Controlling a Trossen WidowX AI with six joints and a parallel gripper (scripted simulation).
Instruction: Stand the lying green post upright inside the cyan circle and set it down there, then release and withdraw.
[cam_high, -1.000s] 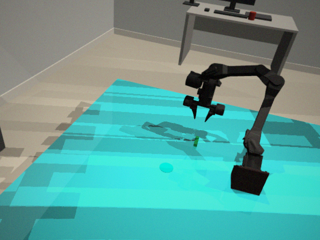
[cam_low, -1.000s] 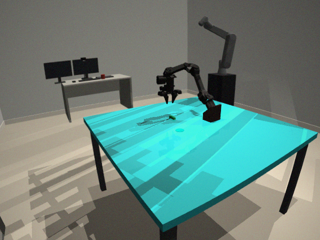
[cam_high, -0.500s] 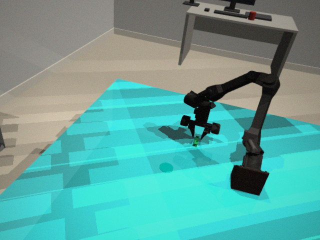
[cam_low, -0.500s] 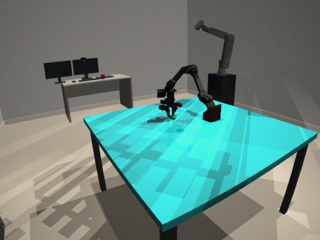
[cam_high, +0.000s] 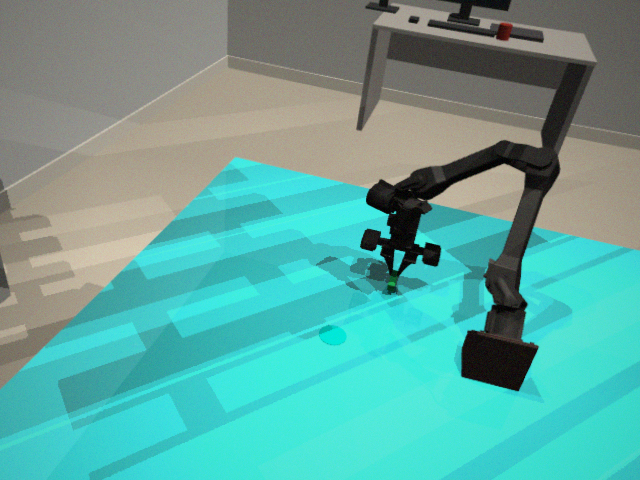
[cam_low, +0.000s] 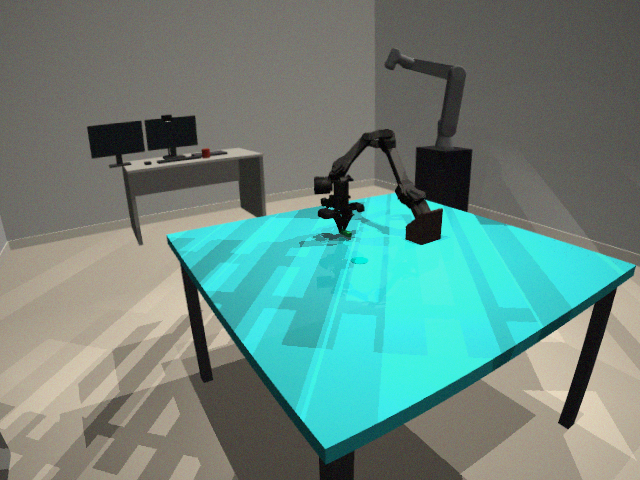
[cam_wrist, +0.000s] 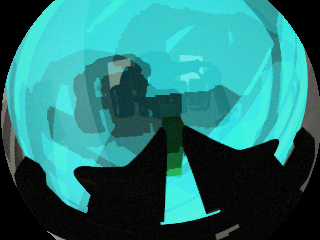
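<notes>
The cyan circle is 9 cm ahead of my gripper tip, 24 cm to the left of it and 2 cm below it. Round my gripper tip: green post (2 cm to the left).
</notes>
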